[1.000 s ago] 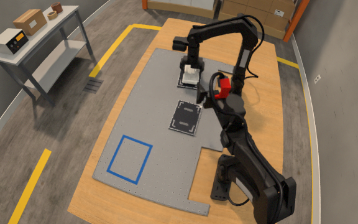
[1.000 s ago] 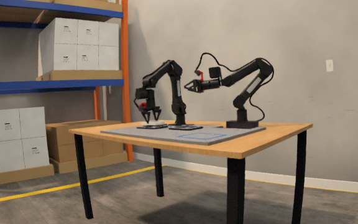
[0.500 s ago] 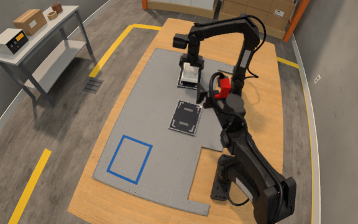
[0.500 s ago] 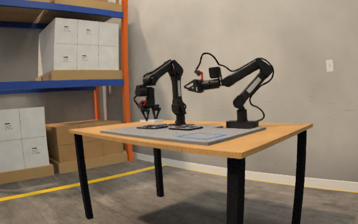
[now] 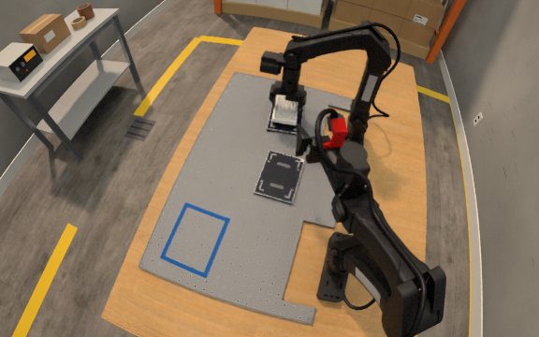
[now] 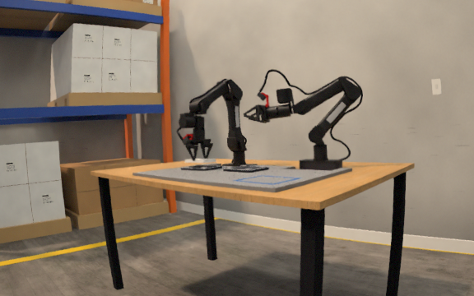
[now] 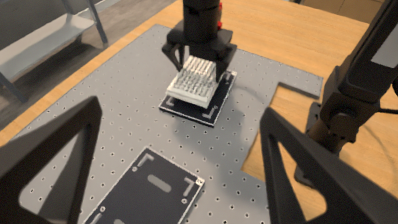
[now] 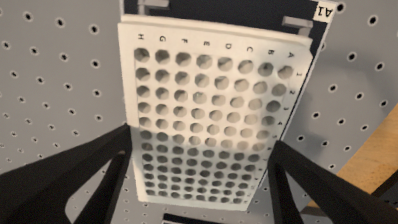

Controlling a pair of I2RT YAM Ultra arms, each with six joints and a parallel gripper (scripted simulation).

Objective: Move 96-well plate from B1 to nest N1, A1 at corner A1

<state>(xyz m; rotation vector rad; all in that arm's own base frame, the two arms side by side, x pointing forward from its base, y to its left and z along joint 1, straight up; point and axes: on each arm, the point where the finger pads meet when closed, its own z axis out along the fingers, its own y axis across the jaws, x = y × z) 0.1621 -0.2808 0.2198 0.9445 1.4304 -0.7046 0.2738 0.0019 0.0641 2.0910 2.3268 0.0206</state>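
Now: right hand 50 mm above the black plate nest. From my right hand the other things lie so: white 96-well plate 10 mm below.
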